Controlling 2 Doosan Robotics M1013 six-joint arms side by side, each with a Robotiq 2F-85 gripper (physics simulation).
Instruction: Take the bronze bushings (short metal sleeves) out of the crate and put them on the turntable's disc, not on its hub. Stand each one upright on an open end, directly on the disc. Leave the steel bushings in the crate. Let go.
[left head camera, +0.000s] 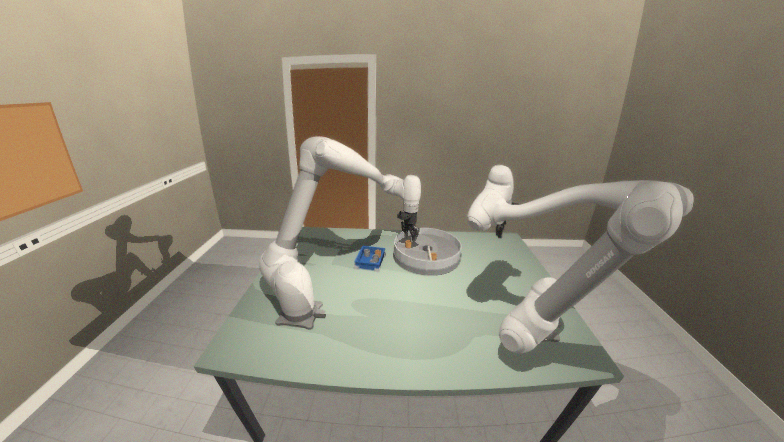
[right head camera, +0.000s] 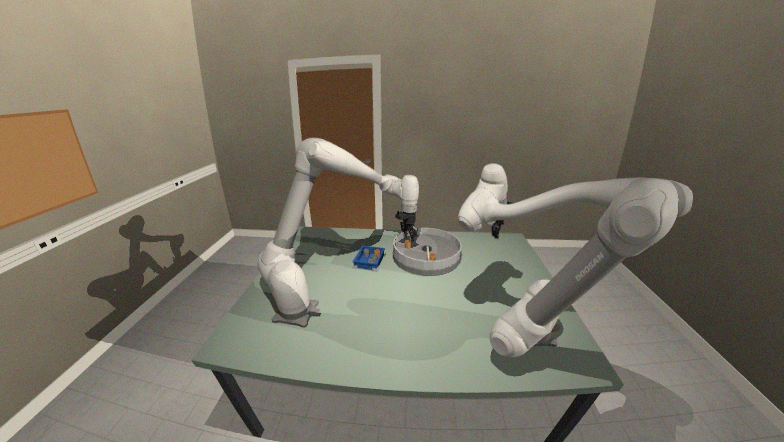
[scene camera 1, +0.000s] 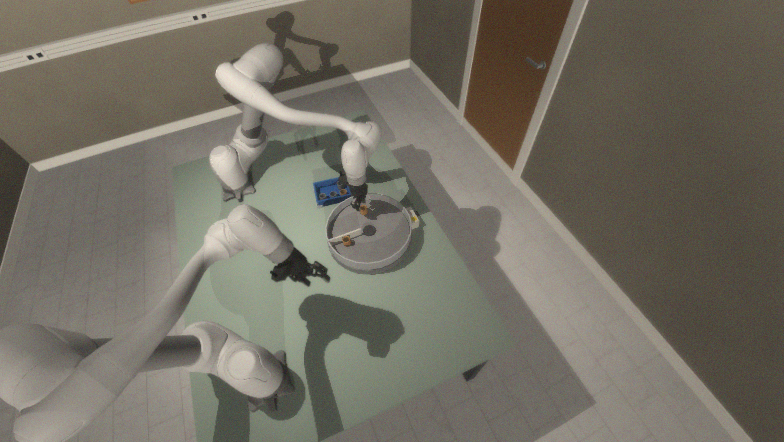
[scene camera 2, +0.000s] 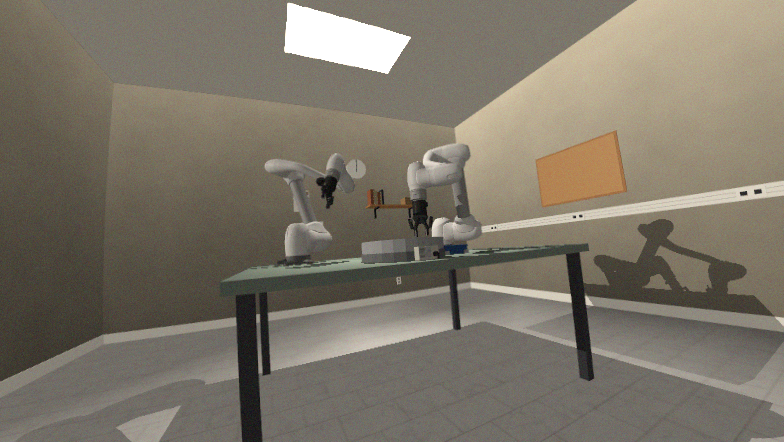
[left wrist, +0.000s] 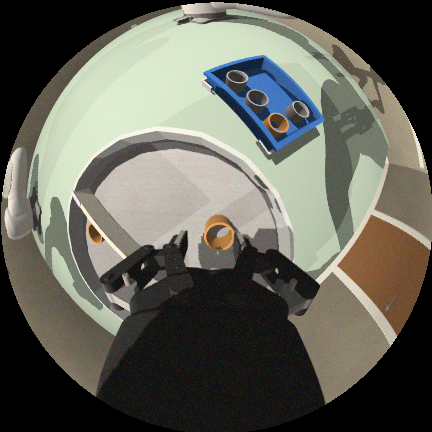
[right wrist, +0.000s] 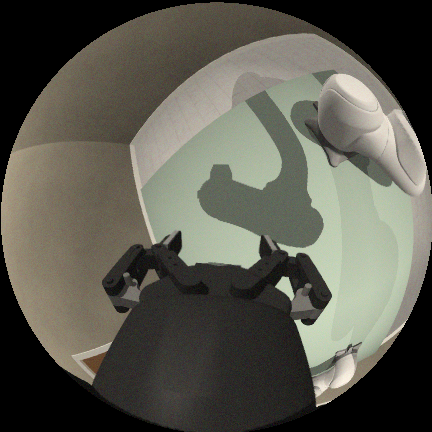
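Note:
The blue crate (left wrist: 274, 86) (scene camera 1: 316, 193) holds one bronze bushing (left wrist: 276, 124) and three steel bushings (left wrist: 236, 80) (left wrist: 257, 100) (left wrist: 298, 110). One bronze bushing (left wrist: 95, 233) (scene camera 1: 346, 239) stands upright on the turntable's grey disc (left wrist: 145, 180) (scene camera 1: 387, 244), beside the pale bar. Another bronze bushing (left wrist: 219, 235) (left head camera: 407, 243) stands upright on the disc, away from the dark hub (scene camera 1: 369, 230). My left gripper (left wrist: 209, 239) (scene camera 1: 359, 205) is open around this bushing's top, its right-hand finger in the left wrist view closer to it. My right gripper (right wrist: 220, 241) (scene camera 1: 319, 274) is open and empty, high above the table.
A raised wall (scene camera 1: 370, 265) rings the disc. A pale bar (scene camera 1: 346, 235) reaches from the hub to the wall. A small white box (scene camera 1: 414, 219) sits at the turntable's outer side. The crate stands close beside the turntable on the green table (left head camera: 384, 329).

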